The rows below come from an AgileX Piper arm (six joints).
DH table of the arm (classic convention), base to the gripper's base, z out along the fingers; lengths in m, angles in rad. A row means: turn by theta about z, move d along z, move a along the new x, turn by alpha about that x. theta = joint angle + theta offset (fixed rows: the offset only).
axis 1: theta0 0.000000, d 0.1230, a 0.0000, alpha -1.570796
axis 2: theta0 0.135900, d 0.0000, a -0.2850, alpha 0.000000
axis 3: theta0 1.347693, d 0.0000, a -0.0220, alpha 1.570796
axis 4: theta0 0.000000, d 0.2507, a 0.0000, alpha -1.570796
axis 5: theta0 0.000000, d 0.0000, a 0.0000, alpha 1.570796
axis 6: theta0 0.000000, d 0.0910, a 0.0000, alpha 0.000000
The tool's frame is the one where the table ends.
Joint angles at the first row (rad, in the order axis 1, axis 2, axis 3, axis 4, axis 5, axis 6):
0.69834 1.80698 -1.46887 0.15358 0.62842 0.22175
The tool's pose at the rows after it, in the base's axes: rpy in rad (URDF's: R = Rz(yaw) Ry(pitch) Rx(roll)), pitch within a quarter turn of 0, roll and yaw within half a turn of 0; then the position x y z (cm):
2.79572 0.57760 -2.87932 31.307 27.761 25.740
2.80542 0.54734 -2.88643 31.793 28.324 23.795
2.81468 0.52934 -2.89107 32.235 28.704 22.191
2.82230 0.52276 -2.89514 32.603 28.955 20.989
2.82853 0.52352 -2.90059 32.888 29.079 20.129
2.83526 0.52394 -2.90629 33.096 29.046 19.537
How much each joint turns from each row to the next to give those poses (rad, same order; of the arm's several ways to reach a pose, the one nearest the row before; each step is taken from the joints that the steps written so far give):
0.00859 0.05105 0.00078 -0.00554 -0.01349 0.02711
0.00370 0.04824 0.00032 -0.00467 -0.01948 0.01856
0.00113 0.03991 0.00001 -0.00532 -0.02140 0.01190
0.00033 0.03012 0.00015 -0.00864 -0.02240 0.01084
-0.00025 0.02058 0.00225 -0.01294 -0.02211 0.01370
-0.00190 0.01236 0.00414 -0.01420 -0.01510 0.01442

